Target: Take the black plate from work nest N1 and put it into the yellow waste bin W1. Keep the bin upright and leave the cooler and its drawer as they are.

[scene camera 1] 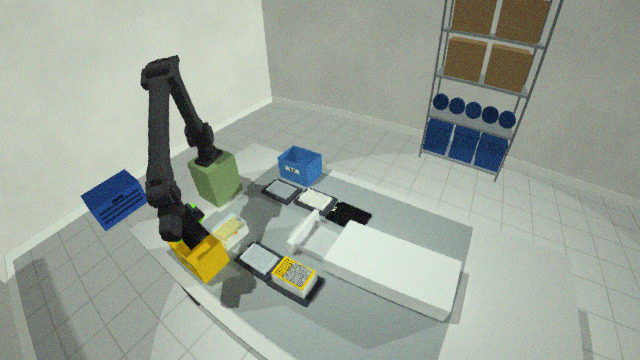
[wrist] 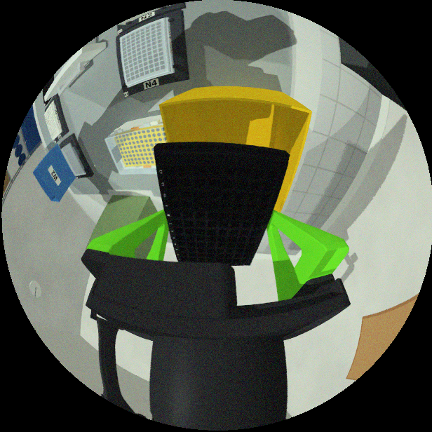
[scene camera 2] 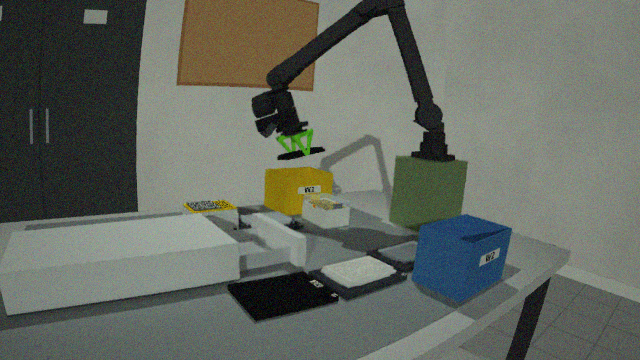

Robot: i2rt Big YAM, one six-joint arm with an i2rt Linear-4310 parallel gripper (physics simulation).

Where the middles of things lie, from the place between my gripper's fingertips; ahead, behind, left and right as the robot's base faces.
Right now my hand is 10 mm past the yellow bin W1 (scene camera 2: pixel 284 187), 10 mm to the left of it and 110 mm above it. Also, from my hand: yellow-topped box (scene camera 1: pixel 289 274) 360 mm ahead, 70 mm to the left, 130 mm below; then black plate (wrist: pixel 218 197) 10 mm above; then drawer (scene camera 2: pixel 268 242) 400 mm ahead, 260 mm to the left, 130 mm below.
